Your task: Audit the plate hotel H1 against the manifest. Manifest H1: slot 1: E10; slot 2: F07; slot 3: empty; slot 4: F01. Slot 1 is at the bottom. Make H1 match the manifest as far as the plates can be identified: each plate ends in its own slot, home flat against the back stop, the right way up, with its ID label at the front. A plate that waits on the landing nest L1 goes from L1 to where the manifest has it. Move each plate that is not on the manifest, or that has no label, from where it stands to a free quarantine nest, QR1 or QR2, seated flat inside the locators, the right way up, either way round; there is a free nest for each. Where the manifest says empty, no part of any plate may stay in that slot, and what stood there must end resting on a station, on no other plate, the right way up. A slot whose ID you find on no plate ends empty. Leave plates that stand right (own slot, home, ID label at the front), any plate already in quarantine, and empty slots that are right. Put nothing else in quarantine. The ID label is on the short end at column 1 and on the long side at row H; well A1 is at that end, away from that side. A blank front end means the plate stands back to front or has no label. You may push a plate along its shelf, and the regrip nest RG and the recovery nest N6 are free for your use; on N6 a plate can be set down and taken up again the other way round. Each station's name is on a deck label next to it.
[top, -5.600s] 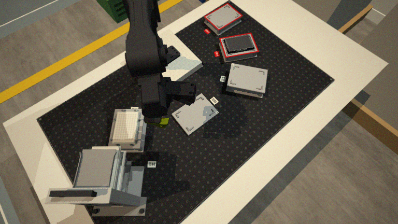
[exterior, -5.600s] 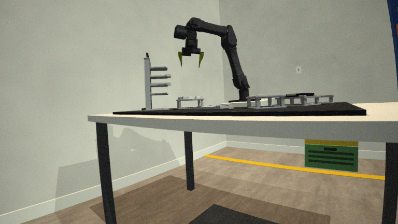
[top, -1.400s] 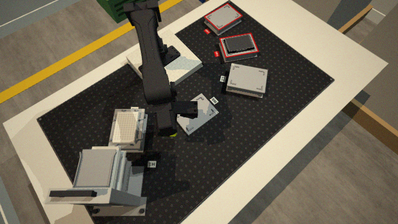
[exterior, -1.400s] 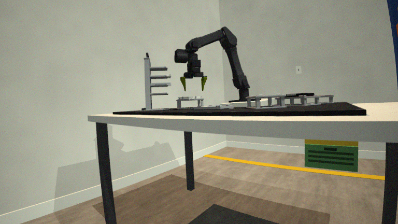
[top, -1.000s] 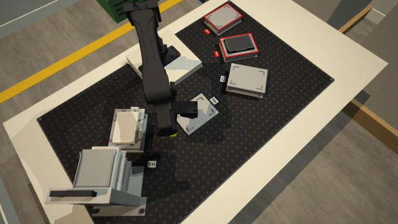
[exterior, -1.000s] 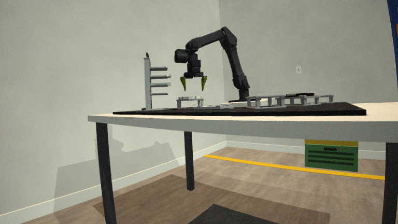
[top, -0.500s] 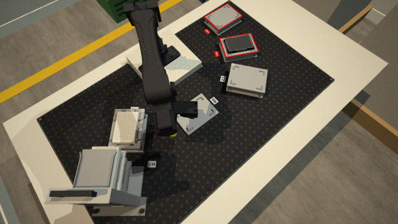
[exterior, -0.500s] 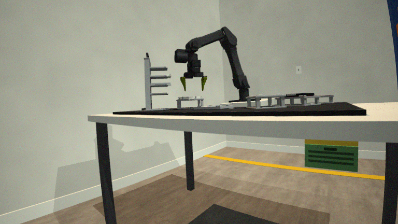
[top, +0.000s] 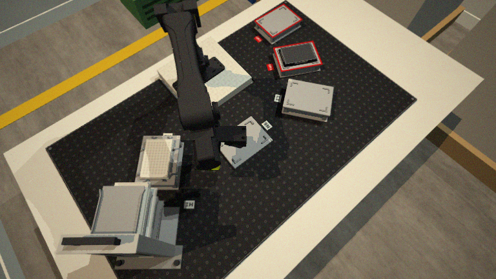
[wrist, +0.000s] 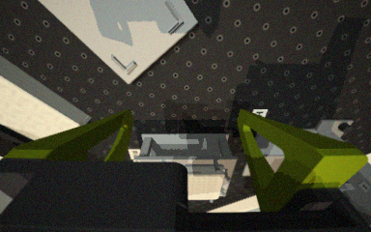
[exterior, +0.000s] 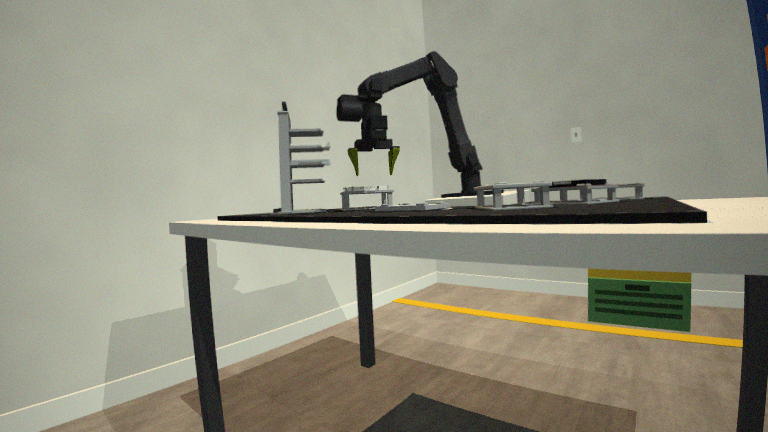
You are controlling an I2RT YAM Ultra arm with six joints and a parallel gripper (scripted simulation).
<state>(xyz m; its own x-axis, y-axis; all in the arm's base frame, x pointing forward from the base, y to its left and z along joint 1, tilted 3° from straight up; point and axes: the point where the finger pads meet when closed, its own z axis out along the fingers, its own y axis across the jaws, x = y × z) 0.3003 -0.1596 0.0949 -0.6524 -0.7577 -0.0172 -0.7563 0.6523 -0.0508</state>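
My hand is 110 mm past the white well plate, 130 mm to the left of it and 40 mm above it. Also, from my hand: regrip nest: 110 mm behind, 130 mm to the right, 50 mm below; then recovery nest N6: 120 mm to the left, 100 mm below; then H1 deck label: 50 mm ahead, 140 mm to the right, 110 mm below.
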